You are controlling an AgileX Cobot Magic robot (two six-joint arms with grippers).
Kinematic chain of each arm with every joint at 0, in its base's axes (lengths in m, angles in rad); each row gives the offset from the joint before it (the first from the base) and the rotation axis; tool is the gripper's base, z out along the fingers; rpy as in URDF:
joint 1: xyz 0 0 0.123 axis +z
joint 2: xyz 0 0 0 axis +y
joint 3: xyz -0.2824 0 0.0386 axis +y
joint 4: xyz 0.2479 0 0.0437 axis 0.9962 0 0.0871
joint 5: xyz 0 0 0 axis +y
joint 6: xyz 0.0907 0 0.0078 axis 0.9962 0 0.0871
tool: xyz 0 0 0 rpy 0 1.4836 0
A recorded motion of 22 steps. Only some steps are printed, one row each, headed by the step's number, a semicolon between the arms.
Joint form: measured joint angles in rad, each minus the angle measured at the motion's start. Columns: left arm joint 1, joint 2, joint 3, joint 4, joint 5, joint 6; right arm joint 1, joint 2, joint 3, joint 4, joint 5, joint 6.
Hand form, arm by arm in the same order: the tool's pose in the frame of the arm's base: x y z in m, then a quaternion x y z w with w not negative. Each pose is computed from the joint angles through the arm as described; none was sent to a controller.
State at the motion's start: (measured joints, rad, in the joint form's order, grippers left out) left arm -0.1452 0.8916 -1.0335 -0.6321 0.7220 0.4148; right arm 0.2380 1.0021 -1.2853 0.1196 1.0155 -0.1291
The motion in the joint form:
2: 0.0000 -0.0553 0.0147 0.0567 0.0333 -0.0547; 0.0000 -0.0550 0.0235 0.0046 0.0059 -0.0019
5: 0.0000 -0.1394 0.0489 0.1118 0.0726 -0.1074; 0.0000 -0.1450 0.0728 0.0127 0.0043 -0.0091
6: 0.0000 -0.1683 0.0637 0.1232 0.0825 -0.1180; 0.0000 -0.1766 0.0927 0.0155 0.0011 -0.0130
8: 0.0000 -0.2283 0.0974 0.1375 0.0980 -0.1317; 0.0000 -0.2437 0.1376 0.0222 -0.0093 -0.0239
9: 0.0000 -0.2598 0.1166 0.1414 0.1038 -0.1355; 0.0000 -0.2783 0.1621 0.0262 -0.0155 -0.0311
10: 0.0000 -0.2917 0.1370 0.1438 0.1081 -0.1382; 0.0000 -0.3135 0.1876 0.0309 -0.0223 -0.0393
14: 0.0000 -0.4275 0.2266 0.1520 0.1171 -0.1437; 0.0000 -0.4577 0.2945 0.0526 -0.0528 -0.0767
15: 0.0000 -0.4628 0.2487 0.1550 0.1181 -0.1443; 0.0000 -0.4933 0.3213 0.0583 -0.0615 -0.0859
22: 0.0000 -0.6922 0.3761 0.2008 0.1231 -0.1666; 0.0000 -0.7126 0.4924 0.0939 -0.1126 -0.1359
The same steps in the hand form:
2: 0.1465 -0.0558 0.4135 0.13122 0.81422 -0.21857 0.52159; 0.1556 0.0476 0.4407 -0.15828 0.87306 0.08624 0.45307
5: 0.1235 -0.0507 0.4102 0.12836 0.81693 -0.20895 0.52201; 0.1312 0.0424 0.4398 -0.16051 0.86239 0.08964 0.47169
6: 0.1160 -0.0493 0.4082 0.12816 0.81685 -0.20683 0.52302; 0.1231 0.0406 0.4385 -0.16171 0.85845 0.09044 0.47826
8: 0.1012 -0.0468 0.4031 0.12864 0.81512 -0.20434 0.52657; 0.1067 0.0371 0.4343 -0.16504 0.84949 0.09179 0.49265
9: 0.0938 -0.0456 0.4000 0.12929 0.81360 -0.20370 0.52900; 0.0986 0.0354 0.4315 -0.16732 0.84477 0.09228 0.49986
10: 0.0866 -0.0446 0.3964 0.12991 0.81176 -0.20342 0.53178; 0.0907 0.0338 0.4282 -0.16992 0.83983 0.09282 0.50714
14: 0.0586 -0.0402 0.3790 0.13285 0.80188 -0.20105 0.54673; 0.0605 0.0279 0.4117 -0.18138 0.81848 0.09459 0.53689
15: 0.0519 -0.0391 0.3744 0.13383 0.79863 -0.19970 0.55172; 0.0536 0.0266 0.4070 -0.18393 0.81283 0.09504 0.54446
22: 0.0133 -0.0307 0.3439 0.13473 0.77477 -0.18298 0.58999; 0.0179 0.0199 0.3717 -0.19606 0.77960 0.09856 0.58657

